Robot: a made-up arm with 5 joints. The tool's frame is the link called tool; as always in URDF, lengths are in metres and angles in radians. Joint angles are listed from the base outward.
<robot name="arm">
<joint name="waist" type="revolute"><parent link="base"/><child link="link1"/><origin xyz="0 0 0.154" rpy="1.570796 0 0"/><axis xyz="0 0 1"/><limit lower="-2.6" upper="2.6"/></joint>
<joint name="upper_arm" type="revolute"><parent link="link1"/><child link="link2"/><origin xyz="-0.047 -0.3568 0.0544" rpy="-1.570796 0 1.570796"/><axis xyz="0 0 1"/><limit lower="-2.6" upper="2.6"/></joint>
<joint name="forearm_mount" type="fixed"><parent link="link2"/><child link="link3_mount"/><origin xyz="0.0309 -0.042 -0.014" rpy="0 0 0"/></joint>
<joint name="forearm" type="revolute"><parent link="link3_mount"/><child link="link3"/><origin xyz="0.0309 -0.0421 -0.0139" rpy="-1.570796 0 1.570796"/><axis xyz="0 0 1"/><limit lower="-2.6" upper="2.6"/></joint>
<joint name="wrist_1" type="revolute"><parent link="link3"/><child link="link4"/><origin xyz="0.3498 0.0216 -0.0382" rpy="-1.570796 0 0"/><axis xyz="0 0 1"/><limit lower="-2.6" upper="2.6"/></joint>
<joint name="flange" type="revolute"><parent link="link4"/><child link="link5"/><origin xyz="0.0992 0.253 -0.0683" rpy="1.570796 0 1.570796"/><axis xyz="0 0 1"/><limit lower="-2.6" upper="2.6"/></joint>
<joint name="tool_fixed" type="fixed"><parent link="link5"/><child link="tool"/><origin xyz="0.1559 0.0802 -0.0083" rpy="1.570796 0 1.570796"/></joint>
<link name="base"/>
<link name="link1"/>
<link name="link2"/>
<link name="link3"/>
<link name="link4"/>
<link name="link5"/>
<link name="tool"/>
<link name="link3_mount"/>
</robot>
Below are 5 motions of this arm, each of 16 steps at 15 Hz.
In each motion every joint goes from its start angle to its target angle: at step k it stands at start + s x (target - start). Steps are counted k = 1, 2, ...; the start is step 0. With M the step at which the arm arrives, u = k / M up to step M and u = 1 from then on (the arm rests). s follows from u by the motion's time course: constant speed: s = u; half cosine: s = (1 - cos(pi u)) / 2; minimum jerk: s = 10 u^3 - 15 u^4 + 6 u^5.
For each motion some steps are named. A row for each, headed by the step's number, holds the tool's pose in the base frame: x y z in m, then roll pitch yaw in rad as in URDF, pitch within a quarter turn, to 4 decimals.
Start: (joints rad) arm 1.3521 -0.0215 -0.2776 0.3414 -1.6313
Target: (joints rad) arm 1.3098 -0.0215 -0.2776 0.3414 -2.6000
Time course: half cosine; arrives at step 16
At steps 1, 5, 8, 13, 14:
1: -0.1460 0.1102 -0.1298 -2.9609 -0.2285 -2.7625
5: -0.1202 0.1191 -0.1489 -2.9692 -0.0340 -2.7256
8: -0.0828 0.1343 -0.1649 -2.9699 0.2205 -2.6800
13: -0.0244 0.1626 -0.1680 -2.9469 0.6012 -2.6041
14: -0.0180 0.1659 -0.1667 -2.9418 0.6434 -2.5941

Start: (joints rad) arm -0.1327 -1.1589 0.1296 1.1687 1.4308
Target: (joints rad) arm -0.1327 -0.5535 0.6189 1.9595 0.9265
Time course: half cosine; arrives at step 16
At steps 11, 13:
11: 0.0871 -0.2028 -0.1667 2.3869 -0.3396 0.2801
13: 0.0750 -0.1957 -0.1929 2.3995 -0.2926 0.1428

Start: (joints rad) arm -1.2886 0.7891 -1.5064 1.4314 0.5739
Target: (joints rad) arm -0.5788 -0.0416 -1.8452 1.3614 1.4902
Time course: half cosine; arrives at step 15
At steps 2, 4, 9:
2: -0.2056 0.1269 0.1353 2.7586 -0.3117 2.5119
4: -0.2000 0.1159 0.1442 2.6384 -0.4004 2.5168
9: -0.2143 0.0235 0.1857 1.9161 -0.5823 2.9102

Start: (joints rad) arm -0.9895 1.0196 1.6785 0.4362 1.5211
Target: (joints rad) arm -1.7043 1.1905 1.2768 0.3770 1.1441
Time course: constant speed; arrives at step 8
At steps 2, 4, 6, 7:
2: 0.1090 0.1215 -0.1611 -1.0614 0.5163 -1.7193
4: 0.0247 0.1624 -0.1895 -1.3253 0.4600 -1.7135
6: -0.0699 0.2024 -0.1951 -1.5870 0.4361 -1.6935
7: -0.1191 0.2218 -0.1881 -1.7183 0.4372 -1.6834

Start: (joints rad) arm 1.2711 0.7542 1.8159 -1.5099 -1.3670
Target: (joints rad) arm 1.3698 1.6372 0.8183 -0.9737 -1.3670
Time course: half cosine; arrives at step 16
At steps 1, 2, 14, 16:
1: 0.4819 -0.0846 0.7610 -0.5817 -1.2983 -1.7933
2: 0.4899 -0.0640 0.7597 -0.5714 -1.3365 -1.8215
14: 0.9406 0.1504 0.3595 2.6803 -0.7145 0.7611
16: 0.9549 0.1390 0.3346 2.6950 -0.6773 0.7348

